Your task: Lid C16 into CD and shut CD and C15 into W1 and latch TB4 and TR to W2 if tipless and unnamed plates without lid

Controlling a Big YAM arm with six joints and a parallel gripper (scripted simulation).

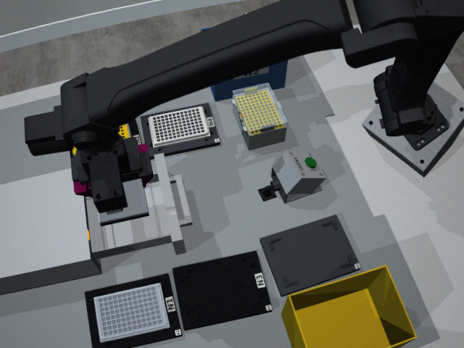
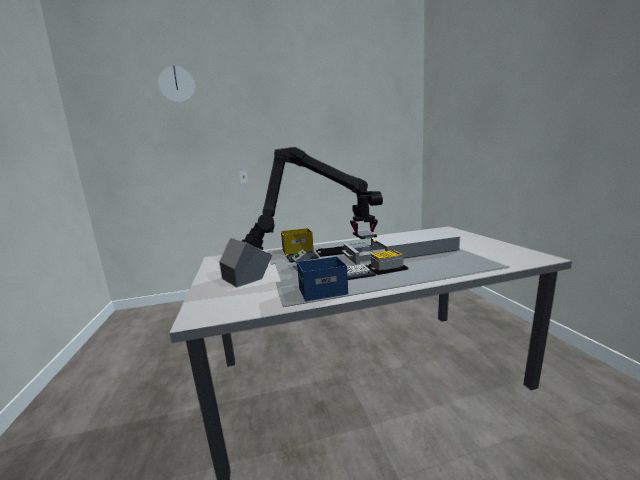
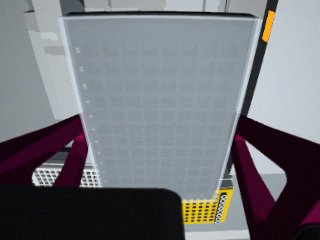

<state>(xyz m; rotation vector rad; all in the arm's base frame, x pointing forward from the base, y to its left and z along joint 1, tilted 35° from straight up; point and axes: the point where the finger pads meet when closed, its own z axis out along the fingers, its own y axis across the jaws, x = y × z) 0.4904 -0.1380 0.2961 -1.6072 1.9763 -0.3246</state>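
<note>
Now: hand 110 mm above the cooler drawer, 30 mm short of it and 10 mm to the left of it. Round my hand: plate lid (right at my hand); then black plate (right at my hand); then cooler CD (160 mm ahead, 110 mm below, 30 mm to the right).
</note>
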